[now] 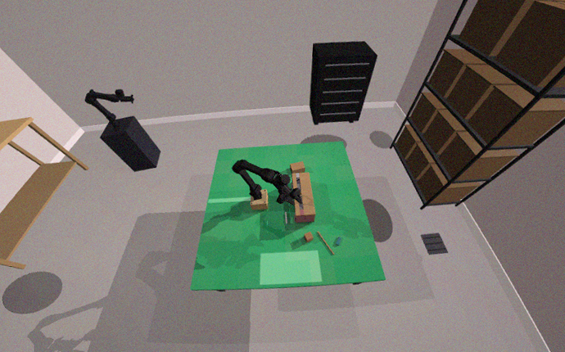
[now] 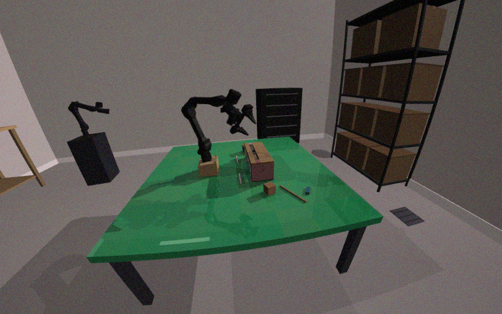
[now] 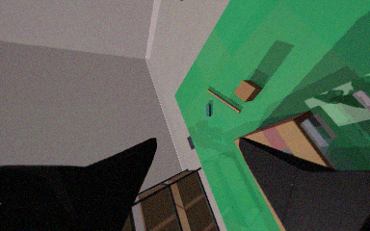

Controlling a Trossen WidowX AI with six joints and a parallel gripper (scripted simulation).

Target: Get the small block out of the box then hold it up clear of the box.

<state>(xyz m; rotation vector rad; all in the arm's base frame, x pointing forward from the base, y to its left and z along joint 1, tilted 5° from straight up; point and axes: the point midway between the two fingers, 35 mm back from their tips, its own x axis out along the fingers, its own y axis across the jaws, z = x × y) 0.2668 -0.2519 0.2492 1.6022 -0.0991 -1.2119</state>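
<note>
The long wooden box is 280 mm below my gripper tip, 210 mm to the left of it and 50 mm ahead of it. From my gripper tip the other things lie so: brown cube 320 mm below, 110 mm to the right, 50 mm ahead; thin stick 340 mm below, 170 mm to the right, 170 mm ahead; tan block 250 mm below, 220 mm to the left, 70 mm ahead.
</note>
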